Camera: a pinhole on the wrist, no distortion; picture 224 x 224 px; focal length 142.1 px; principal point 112.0 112.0 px. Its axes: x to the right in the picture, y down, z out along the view. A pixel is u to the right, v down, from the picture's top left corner.
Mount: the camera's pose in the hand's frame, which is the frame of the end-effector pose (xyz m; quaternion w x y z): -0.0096 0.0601 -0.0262 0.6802 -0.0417 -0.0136 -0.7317
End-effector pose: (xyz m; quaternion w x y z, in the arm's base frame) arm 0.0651 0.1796 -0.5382 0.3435 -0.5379 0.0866 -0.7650
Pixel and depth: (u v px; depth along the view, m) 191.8 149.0 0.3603
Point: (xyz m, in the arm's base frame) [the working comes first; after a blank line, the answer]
In the camera's frame: 0.2023 0.0938 0.3603

0.3021 0.2992 -0.2727
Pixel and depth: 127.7 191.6 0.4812
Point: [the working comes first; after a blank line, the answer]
In the camera's frame: 0.0532 0.2696 0.4812

0.4193 0.0970 -0.1580
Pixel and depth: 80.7 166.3 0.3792
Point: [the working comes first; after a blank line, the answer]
In the camera's frame: -0.0835 0.1449 0.3792

0.4055 0.0421 -0.3615
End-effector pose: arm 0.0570 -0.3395 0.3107 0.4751 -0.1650 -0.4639 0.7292
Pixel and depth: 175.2 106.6 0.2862
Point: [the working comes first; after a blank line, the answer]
In the camera's frame: 0.1273 -0.0109 0.2862

-0.0945 -0.4891 0.4824
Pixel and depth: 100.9 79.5 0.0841
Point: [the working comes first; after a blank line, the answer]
In the camera's frame: -0.0066 -0.0192 0.0841

-0.0104 -0.3992 0.2734
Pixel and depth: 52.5 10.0 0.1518
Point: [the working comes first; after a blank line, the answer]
In the camera's frame: -0.0636 -0.1090 0.1518

-0.0517 -0.5115 0.2339
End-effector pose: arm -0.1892 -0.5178 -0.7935 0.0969 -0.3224 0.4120 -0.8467
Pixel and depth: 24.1 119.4 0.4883
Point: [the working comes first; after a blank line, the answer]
In the camera's frame: -0.3021 0.0254 0.4883

-0.0019 -1.0733 -0.8705
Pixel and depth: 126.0 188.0 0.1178
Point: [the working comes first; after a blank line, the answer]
In the camera's frame: 0.0116 0.0630 0.1178

-0.1828 -0.6334 -0.7664
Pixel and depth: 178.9 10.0 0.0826
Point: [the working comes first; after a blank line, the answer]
In the camera's frame: 0.0389 -0.0593 0.0826

-0.1015 -0.5482 -0.8219
